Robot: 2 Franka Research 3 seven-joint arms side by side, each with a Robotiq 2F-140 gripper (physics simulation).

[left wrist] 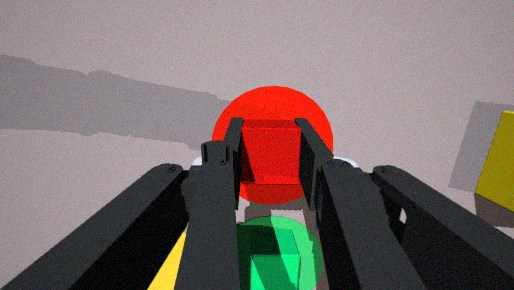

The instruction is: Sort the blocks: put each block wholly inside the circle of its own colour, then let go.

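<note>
A red block (271, 155) is between the fingers of my left gripper (268, 137), which is shut on it. The block shows in front of the red circle (274, 102), which spreads around it on all sides in this view; how high the block is above it is hard to tell. A green block (274, 271) shows over the green circle (311, 255), nearer the bottom edge and partly hidden by the fingers. A yellow block (499, 165) stands at the right edge, partly cut off. Part of the yellow circle (171, 265) shows behind the left finger. My right gripper does not show.
The grey table top (380, 60) lies under everything. A long shadow crosses it from the left edge to the red circle, and another shadow falls beside the yellow block. The green block is close below the red circle in this view.
</note>
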